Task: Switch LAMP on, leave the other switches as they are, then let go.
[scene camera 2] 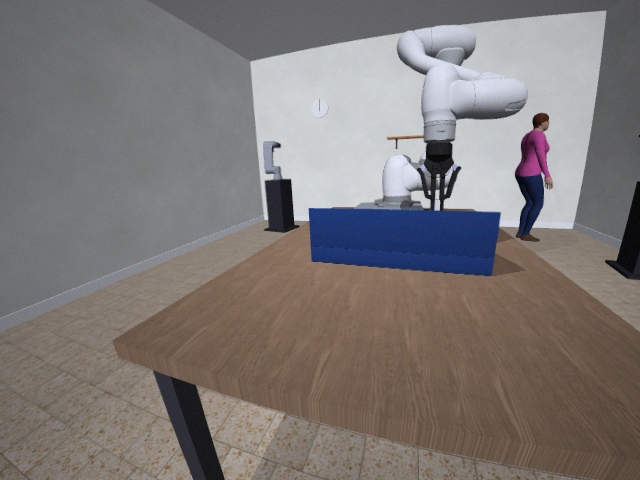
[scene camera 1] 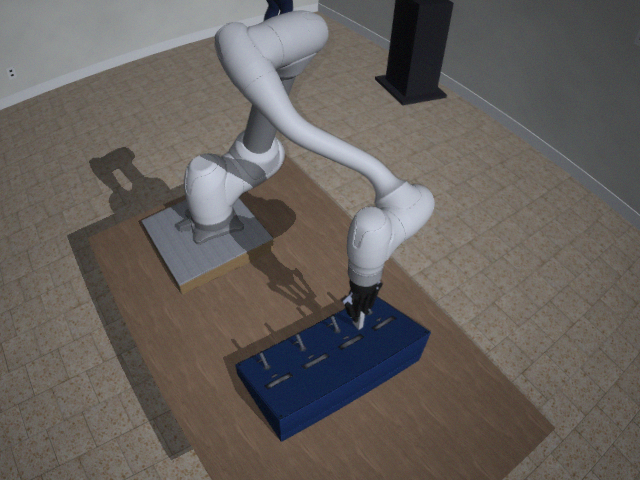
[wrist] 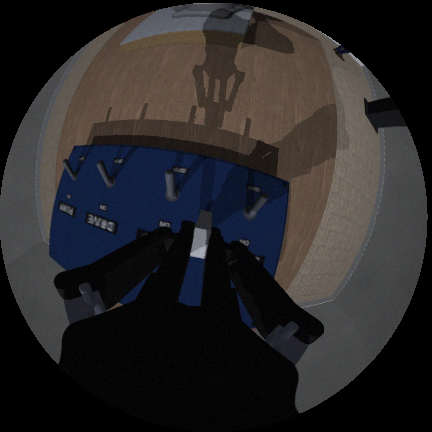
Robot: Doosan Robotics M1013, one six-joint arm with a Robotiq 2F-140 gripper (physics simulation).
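Seen in the pictures: gripper, fingertip midpoint: point(scene camera 1: 357, 325) point(wrist: 204, 220); arm's base, link origin: point(scene camera 2: 396, 204) point(scene camera 1: 213, 220).
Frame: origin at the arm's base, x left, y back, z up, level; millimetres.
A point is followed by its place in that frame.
Observation:
The blue switch panel point(scene camera 1: 356, 366) @(x 178, y -769, z 98 mm) point(scene camera 2: 403, 235) @(x 193, y -801, z 42 mm) point(wrist: 135, 190) @(x 143, y -624, z 35 mm) has four grey levers in a row. In the wrist view the PUMP lever point(wrist: 70, 169) @(x -32, y -631, z 50 mm), the DRIVE lever point(wrist: 105, 174) @(x 87, y -613, z 53 mm), the third lever point(wrist: 171, 185) @(x 204, y -593, z 58 mm) and the rightmost lever point(wrist: 256, 206) @(x 316, y -576, z 59 mm) all tilt toward the OFF side. The nameplates of the two right levers are mostly covered by the fingers, so I cannot read which is LAMP. My gripper point(scene camera 1: 360, 322) @(x 261, y -624, z 48 mm) point(scene camera 2: 437, 205) point(wrist: 204, 220) @(x 261, y -624, z 48 mm) is shut and empty. Its tips are low over the panel, between the third and rightmost levers, apparently touching neither.
The panel stands on a wooden table point(scene camera 1: 491, 413) @(x 529, y -1033, z -56 mm) point(scene camera 2: 336, 330) @(x 145, y -1128, z -57 mm) point(wrist: 150, 80) @(x 4, y -376, z -57 mm). The arm's base plate point(scene camera 1: 206, 258) @(x -74, y -164, z 1 mm) point(wrist: 175, 27) lies behind it. A person point(scene camera 2: 535, 160) stands beyond the table, and a black pedestal point(scene camera 1: 418, 51) stands on the floor.

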